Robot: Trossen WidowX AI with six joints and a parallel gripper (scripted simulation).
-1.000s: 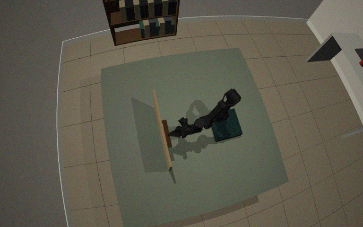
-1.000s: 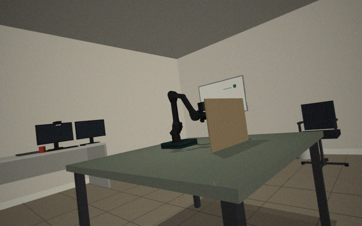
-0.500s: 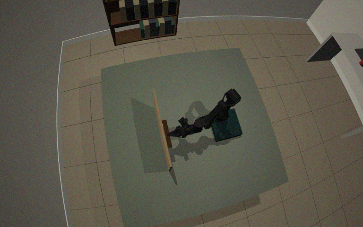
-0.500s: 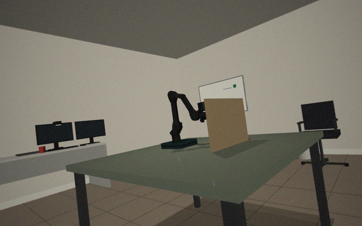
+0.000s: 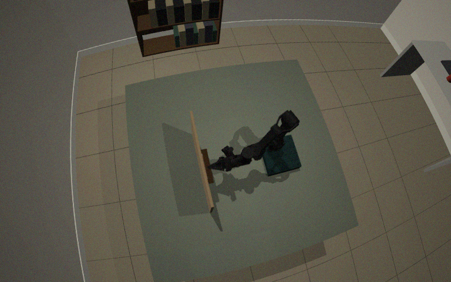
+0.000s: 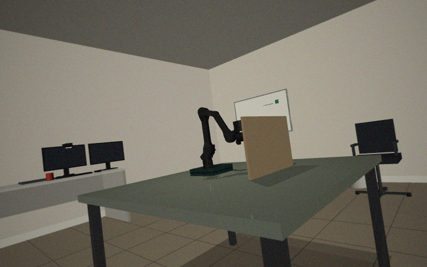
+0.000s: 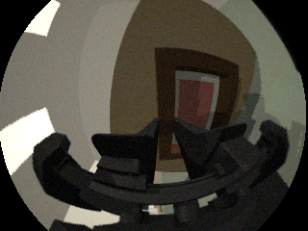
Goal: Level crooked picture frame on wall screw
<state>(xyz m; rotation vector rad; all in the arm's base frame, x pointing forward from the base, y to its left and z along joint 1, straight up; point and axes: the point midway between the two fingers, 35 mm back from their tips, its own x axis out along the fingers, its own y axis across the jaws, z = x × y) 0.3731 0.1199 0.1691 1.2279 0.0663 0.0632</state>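
My gripper tip is 50 mm above the brown picture frame, 20 mm to the left of it and 10 mm short of it. From my gripper tip the other things lie so: tan wall board 60 mm below, 30 mm to the right, 20 mm ahead.
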